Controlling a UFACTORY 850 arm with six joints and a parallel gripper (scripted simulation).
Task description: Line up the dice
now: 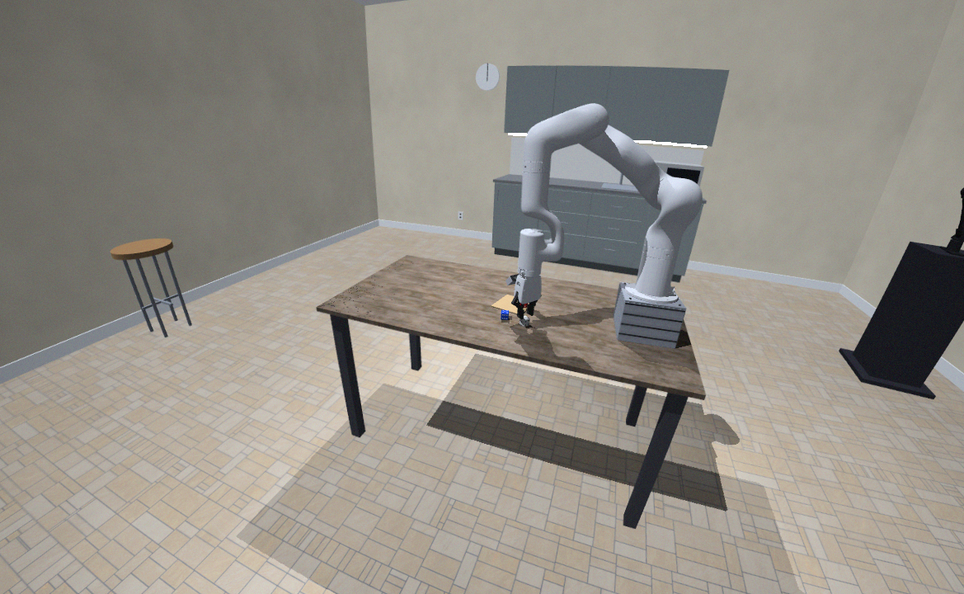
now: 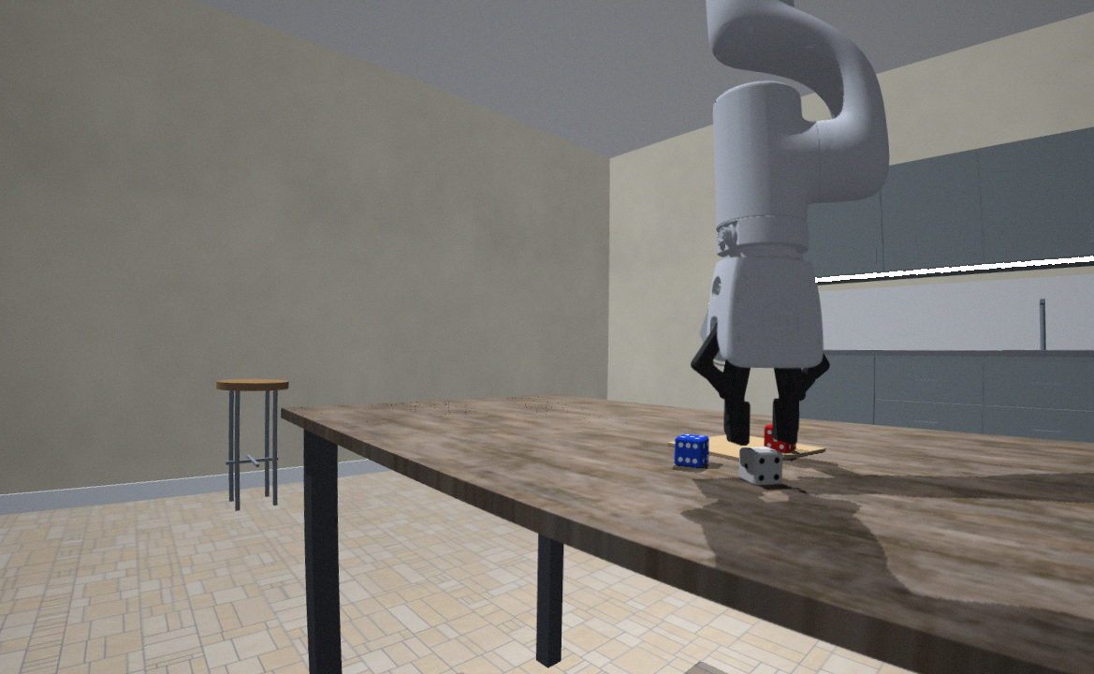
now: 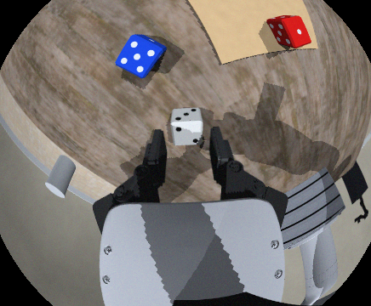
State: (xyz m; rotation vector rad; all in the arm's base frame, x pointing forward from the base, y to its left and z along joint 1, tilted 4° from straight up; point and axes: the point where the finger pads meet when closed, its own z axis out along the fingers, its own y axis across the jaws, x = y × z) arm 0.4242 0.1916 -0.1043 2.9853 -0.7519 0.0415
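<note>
Right now the white die is 40 mm below my hand. The rest, counted from my hand: red die (140 mm to the right, 60 mm ahead, 40 mm below); then tan mat (140 mm to the right, 100 mm ahead, 50 mm below); then blue die (90 mm ahead, 40 mm below, 10 mm to the right).
</note>
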